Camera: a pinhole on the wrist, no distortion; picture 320 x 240 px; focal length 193.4 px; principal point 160.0 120.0 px. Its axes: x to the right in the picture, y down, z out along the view. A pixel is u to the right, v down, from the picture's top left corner.
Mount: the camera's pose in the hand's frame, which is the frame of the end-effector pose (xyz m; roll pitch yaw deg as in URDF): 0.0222 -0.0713 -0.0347 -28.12 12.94 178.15
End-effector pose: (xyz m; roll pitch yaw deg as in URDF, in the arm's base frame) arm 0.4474 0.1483 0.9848 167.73 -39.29 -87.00
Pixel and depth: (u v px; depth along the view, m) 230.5 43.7 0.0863
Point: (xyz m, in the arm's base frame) 0.5165 0.1341 0.9166
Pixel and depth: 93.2 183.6 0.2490
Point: 0.6785 -0.0207 0.8575
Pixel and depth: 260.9 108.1 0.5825
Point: 0.6522 0.1721 0.3684
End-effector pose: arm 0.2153 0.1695 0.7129 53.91 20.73 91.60
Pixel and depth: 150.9 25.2 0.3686
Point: 0.5623 0.1826 0.8721
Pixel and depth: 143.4 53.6 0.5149
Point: 0.7098 0.1888 0.8907
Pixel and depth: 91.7 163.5 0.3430
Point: 0.5960 0.2145 0.5969
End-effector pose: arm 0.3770 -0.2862 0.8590 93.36 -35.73 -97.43
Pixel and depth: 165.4 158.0 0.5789
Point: -0.0240 -0.4186 0.4197
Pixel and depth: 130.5 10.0 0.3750
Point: -0.0183 -0.2679 0.7819
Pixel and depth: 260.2 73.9 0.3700
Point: 0.1212 -0.1514 0.5707
